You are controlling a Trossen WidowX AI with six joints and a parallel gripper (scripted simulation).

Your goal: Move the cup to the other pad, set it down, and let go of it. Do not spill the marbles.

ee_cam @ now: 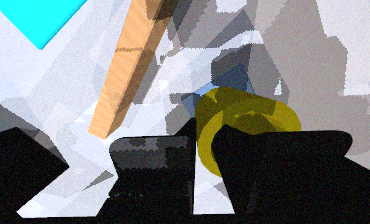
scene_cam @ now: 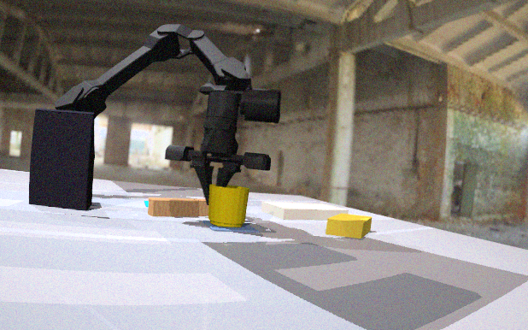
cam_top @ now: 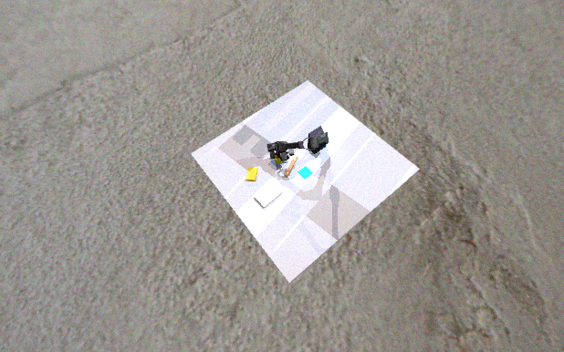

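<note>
The blue marble lies 40 mm ahead of my gripper tip, 20 mm to the right of it and 20 mm below it. From my gripper tip the other things lie so: blue pad (30 mm ahead, 10 mm to the right, 40 mm below); then yellow cup (20 mm ahead, 10 mm to the right); then wooden bar (30 mm behind, 80 mm to the left, 30 mm below).
</note>
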